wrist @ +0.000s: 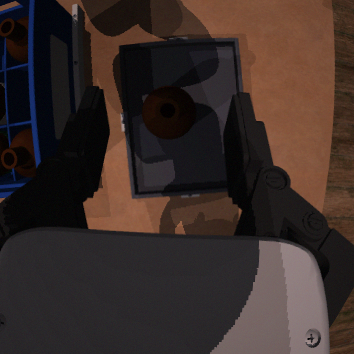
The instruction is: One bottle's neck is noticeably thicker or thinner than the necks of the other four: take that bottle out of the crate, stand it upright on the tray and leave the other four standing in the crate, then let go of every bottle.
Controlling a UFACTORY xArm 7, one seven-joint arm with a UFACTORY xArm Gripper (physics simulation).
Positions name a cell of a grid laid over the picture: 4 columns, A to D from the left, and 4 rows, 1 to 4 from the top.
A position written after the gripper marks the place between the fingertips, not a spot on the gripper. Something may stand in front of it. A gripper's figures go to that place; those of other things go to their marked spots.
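A bottle (B2) stands 33 cm from the lens, while the gripper (B2) is 14 cm from the lens.
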